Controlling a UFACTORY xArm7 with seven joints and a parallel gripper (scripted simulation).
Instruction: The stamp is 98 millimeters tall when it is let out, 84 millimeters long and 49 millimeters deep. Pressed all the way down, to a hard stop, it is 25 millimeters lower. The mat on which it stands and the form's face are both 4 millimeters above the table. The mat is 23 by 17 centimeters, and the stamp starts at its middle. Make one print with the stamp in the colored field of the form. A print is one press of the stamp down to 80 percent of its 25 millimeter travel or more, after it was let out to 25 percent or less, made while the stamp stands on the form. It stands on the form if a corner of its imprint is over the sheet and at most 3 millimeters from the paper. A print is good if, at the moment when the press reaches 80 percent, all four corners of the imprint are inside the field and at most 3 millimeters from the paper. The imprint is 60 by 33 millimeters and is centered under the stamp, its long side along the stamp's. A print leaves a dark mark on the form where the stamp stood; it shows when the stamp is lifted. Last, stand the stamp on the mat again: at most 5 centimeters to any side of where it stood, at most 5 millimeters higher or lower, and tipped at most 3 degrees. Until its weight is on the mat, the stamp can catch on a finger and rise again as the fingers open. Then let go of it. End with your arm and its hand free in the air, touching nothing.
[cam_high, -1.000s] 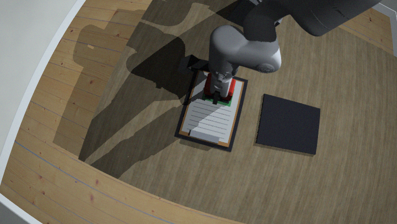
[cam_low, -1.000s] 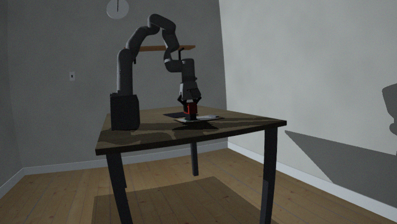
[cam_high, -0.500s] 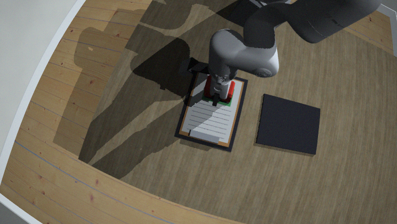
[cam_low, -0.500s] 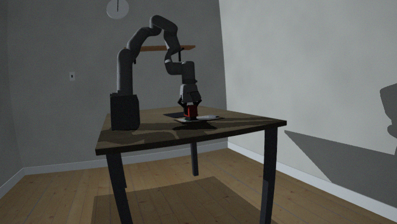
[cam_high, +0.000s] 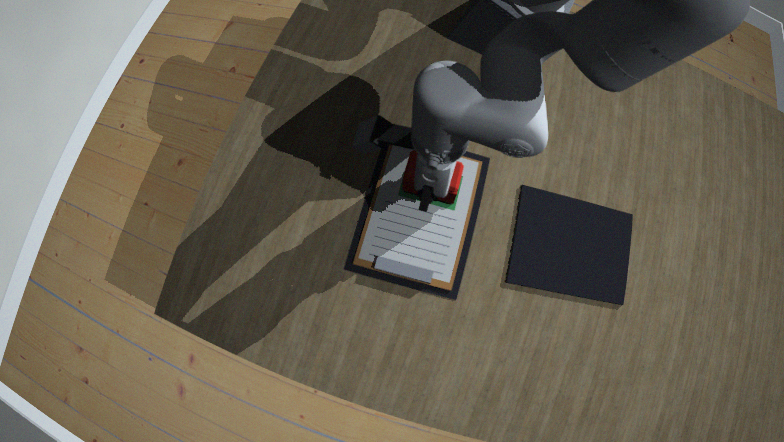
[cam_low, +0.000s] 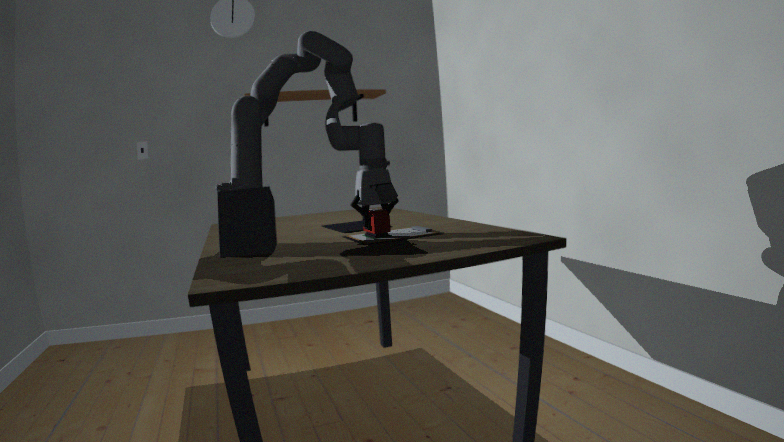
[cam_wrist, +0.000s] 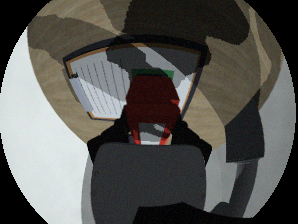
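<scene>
My hand is right at the red stamp. Round my hand: mat 270 mm to the left, 60 mm ahead, 40 mm below.
</scene>
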